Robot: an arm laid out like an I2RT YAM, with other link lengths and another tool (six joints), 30 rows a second.
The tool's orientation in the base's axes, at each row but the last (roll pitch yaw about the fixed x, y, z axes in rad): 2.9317 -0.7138 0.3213; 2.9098 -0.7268 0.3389; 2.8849 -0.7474 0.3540; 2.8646 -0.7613 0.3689
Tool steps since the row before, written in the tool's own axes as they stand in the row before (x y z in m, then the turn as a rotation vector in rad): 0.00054 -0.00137 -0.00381 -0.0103 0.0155 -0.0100; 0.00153 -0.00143 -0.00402 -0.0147 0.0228 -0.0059; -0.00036 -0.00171 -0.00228 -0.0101 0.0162 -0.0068; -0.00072 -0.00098 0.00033 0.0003 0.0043 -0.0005
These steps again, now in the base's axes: -0.00242 0.00144 0.00295 -0.0113 -0.0176 0.0031; -0.00194 0.00177 0.00369 -0.0103 -0.0257 -0.0016; -0.00215 0.00159 0.00105 -0.0089 -0.0182 0.0010; -0.00042 0.00075 -0.00092 0.0006 -0.0041 0.0014
